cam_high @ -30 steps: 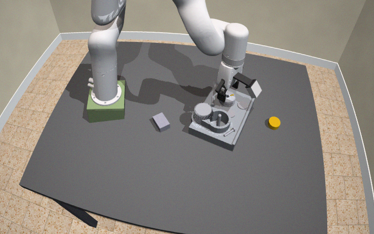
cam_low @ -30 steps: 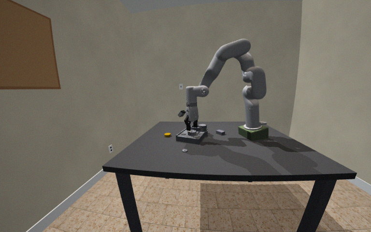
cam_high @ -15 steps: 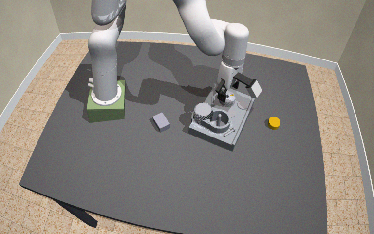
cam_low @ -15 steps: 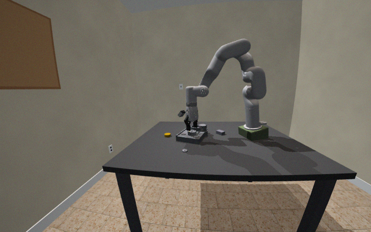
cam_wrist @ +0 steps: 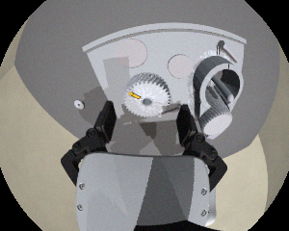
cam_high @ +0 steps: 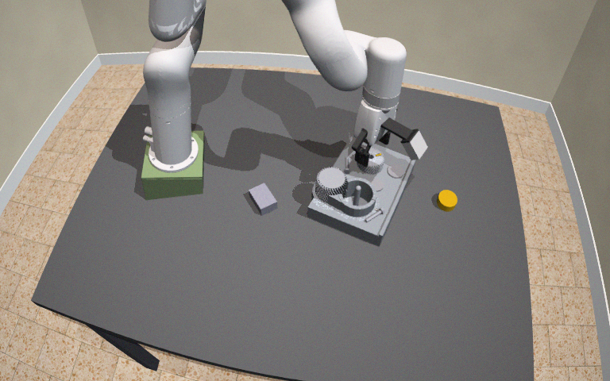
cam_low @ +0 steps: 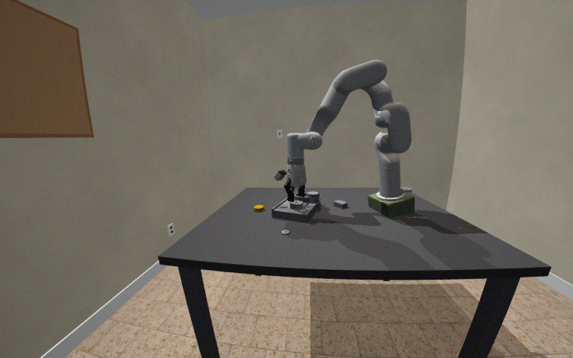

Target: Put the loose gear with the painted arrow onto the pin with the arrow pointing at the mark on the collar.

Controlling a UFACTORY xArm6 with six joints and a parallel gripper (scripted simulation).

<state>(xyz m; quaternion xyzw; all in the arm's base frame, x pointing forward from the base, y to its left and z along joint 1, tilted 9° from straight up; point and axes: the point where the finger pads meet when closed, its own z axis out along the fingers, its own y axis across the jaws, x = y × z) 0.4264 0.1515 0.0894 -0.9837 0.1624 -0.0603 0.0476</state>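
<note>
My hand is 4 cm above the gear. Round my hand: yellow disc: 21 cm ahead, 1 cm to the right, 8 cm below; small grey block: 20 cm behind, 16 cm to the right, 8 cm below.
</note>
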